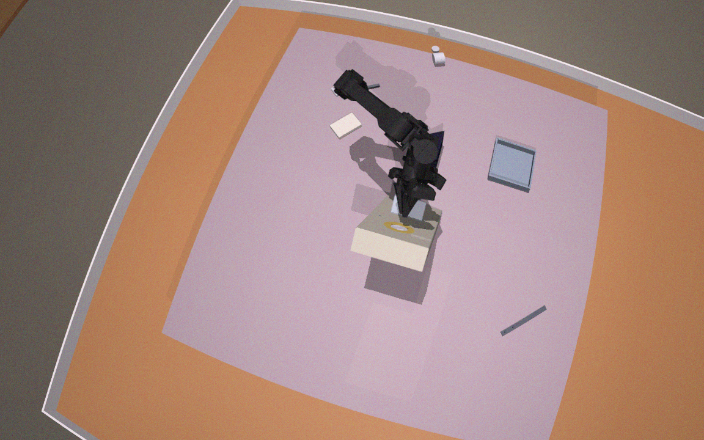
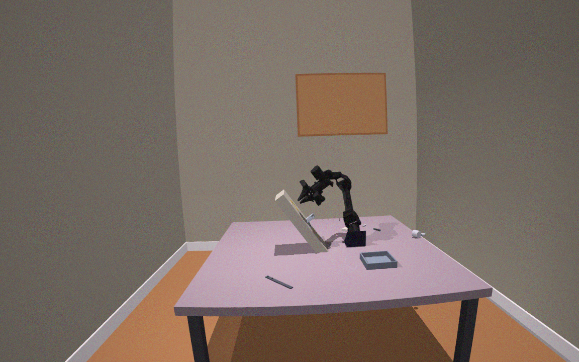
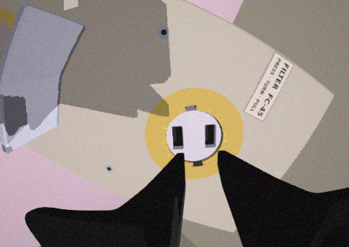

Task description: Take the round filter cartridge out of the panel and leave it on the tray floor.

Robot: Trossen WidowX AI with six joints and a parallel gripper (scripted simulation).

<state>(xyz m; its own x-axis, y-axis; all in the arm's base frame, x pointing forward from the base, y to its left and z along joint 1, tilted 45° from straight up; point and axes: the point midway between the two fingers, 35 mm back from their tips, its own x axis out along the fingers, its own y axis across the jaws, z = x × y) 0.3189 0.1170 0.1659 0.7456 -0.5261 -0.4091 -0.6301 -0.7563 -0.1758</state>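
Now: the white round filter cartridge 4 cm ahead of my gripper tip, 3 cm below it and 1 cm to the right of it. Round my gripper tip: cream pad 39 cm behind, 27 cm below, 26 cm to the right; grey tray 35 cm behind, 32 cm to the left, 27 cm below; cream service panel 10 cm below, 1 cm behind.
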